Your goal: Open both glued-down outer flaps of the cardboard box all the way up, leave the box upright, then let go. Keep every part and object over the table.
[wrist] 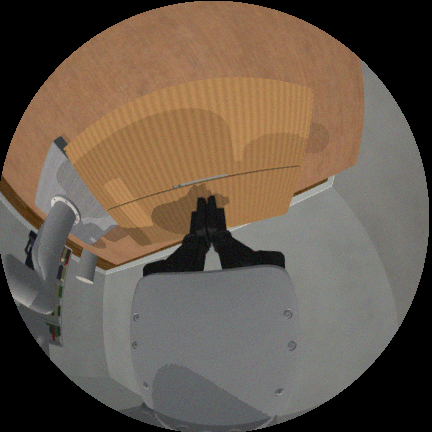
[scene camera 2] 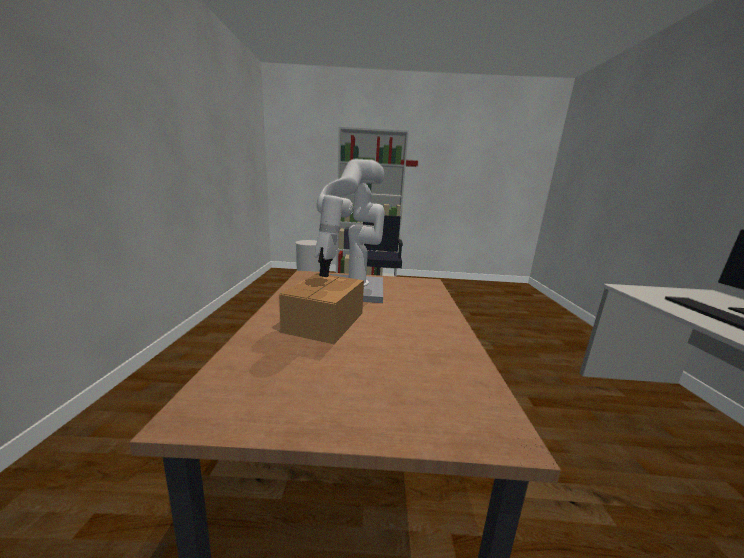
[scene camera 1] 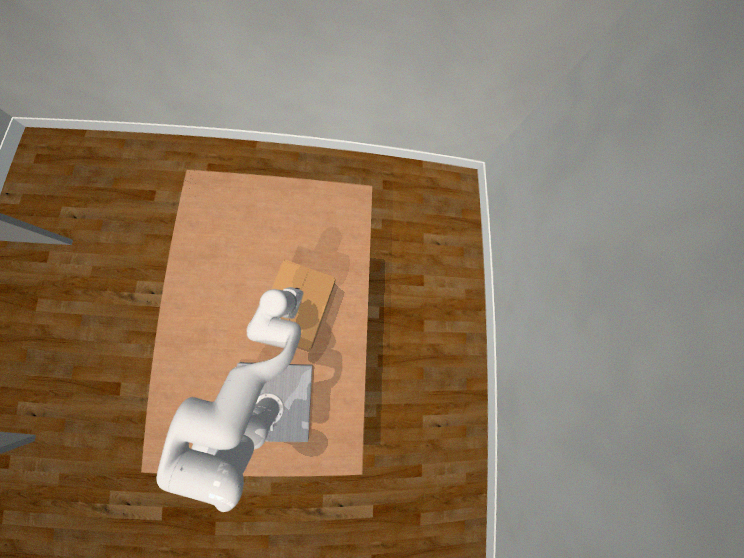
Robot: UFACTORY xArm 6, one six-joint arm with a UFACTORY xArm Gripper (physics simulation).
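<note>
The cardboard box stands upright on the table, with its top closed. In the wrist view two outer flaps lie flat and meet at a thin seam: the wider-looking flap is beyond the seam and the other flap is on the gripper's side. A thin pale strip lies along the middle of the seam. My gripper is shut with its black fingertips together and nothing between them. It points down at the box top, close to the seam beside the strip. Whether the tips touch the cardboard is unclear.
The table carries the box and the grey base plate of the arm, which is close to one end of the box. A white bin, an office chair and a bookshelf stand behind the table.
</note>
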